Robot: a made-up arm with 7 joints. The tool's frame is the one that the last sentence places.
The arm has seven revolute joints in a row. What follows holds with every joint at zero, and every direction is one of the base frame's. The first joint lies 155 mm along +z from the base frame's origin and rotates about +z. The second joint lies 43 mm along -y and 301 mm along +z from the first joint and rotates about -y. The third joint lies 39 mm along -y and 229 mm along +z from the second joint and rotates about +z. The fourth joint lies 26 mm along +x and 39 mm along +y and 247 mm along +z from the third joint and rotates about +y. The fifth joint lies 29 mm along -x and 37 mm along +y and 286 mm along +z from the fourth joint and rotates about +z. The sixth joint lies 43 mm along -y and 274 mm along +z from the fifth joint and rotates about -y. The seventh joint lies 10 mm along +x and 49 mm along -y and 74 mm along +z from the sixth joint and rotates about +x. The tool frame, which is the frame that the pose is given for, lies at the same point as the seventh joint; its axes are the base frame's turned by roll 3.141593, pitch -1.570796 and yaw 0 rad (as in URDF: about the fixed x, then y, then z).
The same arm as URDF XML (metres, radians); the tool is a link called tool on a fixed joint. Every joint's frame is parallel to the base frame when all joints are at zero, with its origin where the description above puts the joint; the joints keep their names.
<robot name="arm">
<joint name="joint 1" type="continuous"><parent link="base_link"/><child link="link1"/><origin xyz="0 0 0.155" rpy="0 0 0"/><axis xyz="0 0 1"/></joint>
<joint name="joint 2" type="continuous"><parent link="link1"/><child link="link2"/><origin xyz="0 -0.043 0.301" rpy="0 0 0"/><axis xyz="0 -1 0"/></joint>
<joint name="joint 3" type="continuous"><parent link="link2"/><child link="link3"/><origin xyz="0 -0.039 0.229" rpy="0 0 0"/><axis xyz="0 0 1"/></joint>
<joint name="joint 4" type="continuous"><parent link="link3"/><child link="link4"/><origin xyz="0.026 0.039 0.247" rpy="0 0 0"/><axis xyz="0 1 0"/></joint>
<joint name="joint 5" type="continuous"><parent link="link4"/><child link="link5"/><origin xyz="-0.029 0.037 0.286" rpy="0 0 0"/><axis xyz="0 0 1"/></joint>
<joint name="joint 6" type="continuous"><parent link="link5"/><child link="link6"/><origin xyz="0 -0.043 0.274" rpy="0 0 0"/><axis xyz="0 -1 0"/></joint>
<joint name="joint 7" type="continuous"><parent link="link6"/><child link="link7"/><origin xyz="0.01 -0.049 0.074" rpy="0 0 0"/><axis xyz="1 0 0"/></joint>
<joint name="tool_joint" type="fixed"><parent link="link7"/><child link="tool"/><origin xyz="0 0 0" rpy="-3.1416 -1.5708 0"/></joint>
<link name="base_link"/>
<link name="link1"/>
<link name="link2"/>
<link name="link3"/>
<link name="link4"/>
<link name="link5"/>
<link name="link6"/>
<link name="link7"/>
<link name="tool"/>
</robot>

